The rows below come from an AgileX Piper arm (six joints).
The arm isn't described. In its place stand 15 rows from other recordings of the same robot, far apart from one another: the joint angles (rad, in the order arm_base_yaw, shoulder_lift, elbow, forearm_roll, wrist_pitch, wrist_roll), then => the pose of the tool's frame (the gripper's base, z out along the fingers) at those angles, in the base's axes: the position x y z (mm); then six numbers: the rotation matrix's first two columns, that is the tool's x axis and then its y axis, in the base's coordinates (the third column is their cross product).
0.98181, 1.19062, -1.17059, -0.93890, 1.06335, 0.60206 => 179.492 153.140 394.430 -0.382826 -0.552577 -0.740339 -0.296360 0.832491 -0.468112
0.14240, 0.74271, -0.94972, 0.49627, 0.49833, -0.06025 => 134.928 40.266 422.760 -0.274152 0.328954 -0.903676 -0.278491 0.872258 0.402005
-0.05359, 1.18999, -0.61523, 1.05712, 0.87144, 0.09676 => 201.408 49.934 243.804 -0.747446 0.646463 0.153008 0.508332 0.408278 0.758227
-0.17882, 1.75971, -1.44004, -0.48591, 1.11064, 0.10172 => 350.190 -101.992 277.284 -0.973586 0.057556 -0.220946 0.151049 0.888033 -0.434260
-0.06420, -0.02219, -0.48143, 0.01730, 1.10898, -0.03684 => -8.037 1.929 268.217 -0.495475 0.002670 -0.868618 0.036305 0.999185 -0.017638
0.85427, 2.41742, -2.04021, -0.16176, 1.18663, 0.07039 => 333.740 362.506 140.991 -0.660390 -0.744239 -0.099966 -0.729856 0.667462 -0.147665
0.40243, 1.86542, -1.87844, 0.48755, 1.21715, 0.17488 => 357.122 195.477 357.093 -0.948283 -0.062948 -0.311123 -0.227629 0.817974 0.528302
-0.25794, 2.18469, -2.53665, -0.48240, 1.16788, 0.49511 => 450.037 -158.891 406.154 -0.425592 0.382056 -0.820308 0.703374 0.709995 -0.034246
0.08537, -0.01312, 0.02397, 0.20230, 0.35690, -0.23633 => 52.114 10.871 174.405 -0.262090 -0.068931 -0.962578 -0.164742 0.986000 -0.025753
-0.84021, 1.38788, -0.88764, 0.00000, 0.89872, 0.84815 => 165.760 -185.005 239.237 0.132018 0.976663 -0.169412 0.976398 -0.098655 0.192129
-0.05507, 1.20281, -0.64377, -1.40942, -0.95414, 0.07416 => 223.782 61.050 292.704 0.617661 -0.592218 -0.517468 -0.486193 0.229636 -0.843139
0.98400, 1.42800, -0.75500, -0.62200, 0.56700, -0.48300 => 168.302 201.681 212.174 0.354293 -0.934972 -0.017425 -0.779781 -0.285099 -0.557368
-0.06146, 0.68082, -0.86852, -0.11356, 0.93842, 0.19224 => 111.073 -15.169 364.394 -0.590929 0.160683 -0.790559 0.208470 0.977093 0.042769
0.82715, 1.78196, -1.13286, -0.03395, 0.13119, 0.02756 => 264.905 287.406 217.906 -0.428009 -0.474337 -0.769294 -0.736309 0.676604 -0.007528
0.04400, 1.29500, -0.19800, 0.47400, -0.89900, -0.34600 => 197.310 -23.855 190.386 -0.178739 -0.042396 -0.982983 0.304398 0.947672 -0.096223
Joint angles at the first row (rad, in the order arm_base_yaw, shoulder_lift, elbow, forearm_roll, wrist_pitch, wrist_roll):
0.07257, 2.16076, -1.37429, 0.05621, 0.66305, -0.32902
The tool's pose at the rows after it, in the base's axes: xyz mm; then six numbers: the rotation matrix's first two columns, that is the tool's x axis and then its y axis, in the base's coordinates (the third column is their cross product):
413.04 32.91 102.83 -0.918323 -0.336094 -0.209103 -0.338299 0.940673 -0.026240
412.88 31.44 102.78 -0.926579 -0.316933 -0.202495 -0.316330 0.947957 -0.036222
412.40 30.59 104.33 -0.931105 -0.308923 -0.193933 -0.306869 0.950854 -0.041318
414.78 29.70 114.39 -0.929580 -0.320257 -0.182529 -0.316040 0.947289 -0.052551
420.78 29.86 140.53 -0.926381 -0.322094 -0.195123 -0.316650 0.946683 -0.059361
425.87 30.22 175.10 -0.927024 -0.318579 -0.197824 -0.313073 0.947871 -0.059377
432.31 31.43 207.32 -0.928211 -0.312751 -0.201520 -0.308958 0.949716 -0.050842
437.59 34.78 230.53 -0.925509 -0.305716 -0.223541 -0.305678 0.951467 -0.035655
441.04 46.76 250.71 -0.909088 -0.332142 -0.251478 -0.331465 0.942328 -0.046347
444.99 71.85 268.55 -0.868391 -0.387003 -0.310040 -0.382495 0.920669 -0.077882
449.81 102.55 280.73 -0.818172 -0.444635 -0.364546 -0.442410 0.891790 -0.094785
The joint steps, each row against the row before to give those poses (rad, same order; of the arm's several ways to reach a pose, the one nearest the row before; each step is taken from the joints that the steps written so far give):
0.00000, 0.00001, -0.00088, -0.00482, -0.00001, 0.01639
-0.00001, -0.00001, -0.00021, -0.02604, 0.00313, 0.04109
0.00001, -0.00315, -0.00216, -0.01469, 0.01228, 0.02025
-0.00001, -0.01094, -0.02796, -0.01811, 0.04735, 0.00209
0.00001, -0.03124, -0.06117, -0.00366, 0.07823, 0.00001
0.00000, -0.03393, -0.08999, 0.00098, 0.12127, 0.00205
0.00001, -0.01126, -0.11425, 0.01013, 0.12401, 0.00001
0.00293, -0.00089, -0.09073, 0.02038, 0.07344, 0.00101
0.02700, 0.00002, -0.07792, -0.00389, 0.04735, 0.00000
0.05757, 0.00443, -0.07138, -0.01649, -0.00035, 0.00001
0.06407, 0.02661, -0.08568, 0.00000, -0.00173, -0.00827

